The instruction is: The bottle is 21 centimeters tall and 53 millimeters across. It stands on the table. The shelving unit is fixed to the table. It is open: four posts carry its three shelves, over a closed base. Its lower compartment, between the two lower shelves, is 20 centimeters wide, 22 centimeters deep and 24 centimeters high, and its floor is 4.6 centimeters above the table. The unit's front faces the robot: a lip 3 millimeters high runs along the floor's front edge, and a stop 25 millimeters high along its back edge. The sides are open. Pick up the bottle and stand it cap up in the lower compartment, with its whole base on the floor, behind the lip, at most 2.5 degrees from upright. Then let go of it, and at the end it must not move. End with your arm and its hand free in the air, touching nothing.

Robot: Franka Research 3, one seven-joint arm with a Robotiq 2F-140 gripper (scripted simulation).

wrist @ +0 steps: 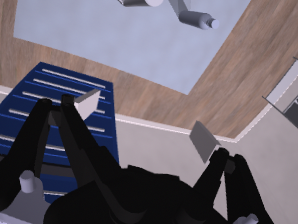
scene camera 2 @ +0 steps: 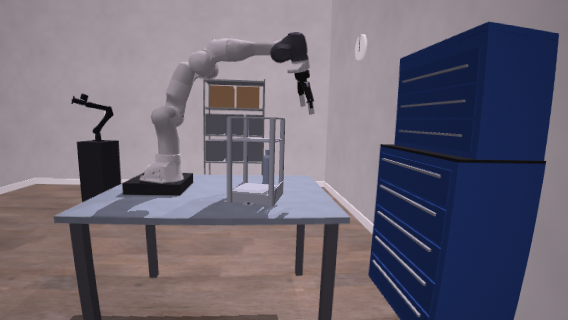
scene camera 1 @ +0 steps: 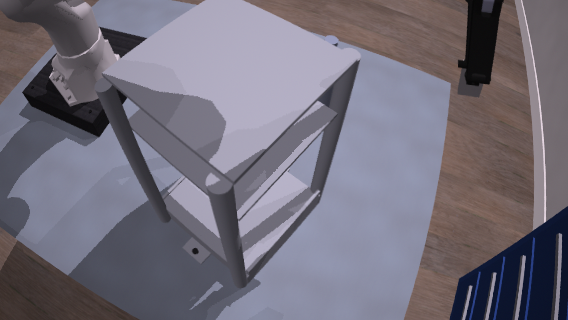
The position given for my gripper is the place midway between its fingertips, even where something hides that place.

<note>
In view: my gripper [scene camera 1: 467,40].
My gripper is seen too in the wrist view [wrist: 147,114].
</note>
